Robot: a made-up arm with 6 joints.
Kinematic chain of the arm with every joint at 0, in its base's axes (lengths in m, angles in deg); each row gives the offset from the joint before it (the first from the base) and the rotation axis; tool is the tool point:
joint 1: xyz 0 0 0.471 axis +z
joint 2: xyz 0.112 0 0 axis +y
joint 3: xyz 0 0 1.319 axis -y
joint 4: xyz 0 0 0.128 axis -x
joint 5: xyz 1.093 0 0 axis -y
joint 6: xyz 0.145 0 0 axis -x
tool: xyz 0 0 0
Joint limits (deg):
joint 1: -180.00..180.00
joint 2: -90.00..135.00
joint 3: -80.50..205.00
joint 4: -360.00..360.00
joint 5: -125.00..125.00
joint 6: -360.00..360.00
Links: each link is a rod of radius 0.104 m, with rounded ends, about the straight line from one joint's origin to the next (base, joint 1, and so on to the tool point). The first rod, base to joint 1, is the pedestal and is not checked.
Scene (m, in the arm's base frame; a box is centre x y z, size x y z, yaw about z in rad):
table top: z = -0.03
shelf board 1: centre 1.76 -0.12 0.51 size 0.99 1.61 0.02 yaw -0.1
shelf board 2: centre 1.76 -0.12 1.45 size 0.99 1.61 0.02 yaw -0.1
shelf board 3: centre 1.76 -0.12 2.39 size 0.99 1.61 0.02 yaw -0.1
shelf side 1: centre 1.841 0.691 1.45 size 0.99 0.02 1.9 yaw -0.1
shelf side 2: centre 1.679 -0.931 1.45 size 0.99 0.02 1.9 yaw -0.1
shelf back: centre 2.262 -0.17 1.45 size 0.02 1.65 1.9 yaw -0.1
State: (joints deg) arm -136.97 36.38 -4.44 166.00 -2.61 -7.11
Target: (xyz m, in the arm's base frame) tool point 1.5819 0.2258 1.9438
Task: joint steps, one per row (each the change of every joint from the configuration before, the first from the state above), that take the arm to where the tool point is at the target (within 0.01 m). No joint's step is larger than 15 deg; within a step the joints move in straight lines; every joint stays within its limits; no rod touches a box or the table.
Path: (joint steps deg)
1: 7.19 -14.43 -0.87 12.03 -0.23 -1.74
2: 7.19 -14.43 -0.88 12.02 -0.24 -1.73
3: 7.18 -14.43 -0.87 12.03 -0.23 -1.74
4: 7.19 -14.44 -0.88 12.02 -0.23 -1.73
5: 7.19 -14.43 -0.87 12.03 -0.23 -1.74
6: 13.65 5.86 2.76 -7.48 0.28 1.09
7: 13.65 5.86 2.76 -7.47 0.29 1.08
8: 13.64 5.86 2.76 -7.47 0.28 1.09
9: 13.65 5.86 2.76 -7.47 0.29 1.08
10: 13.65 5.86 2.76 -7.48 0.28 1.09
11: 13.65 5.86 2.76 -7.47 0.29 1.08
12: 13.65 5.86 2.76 -7.47 0.29 1.09
13: 13.65 5.86 2.76 -7.48 0.28 1.08

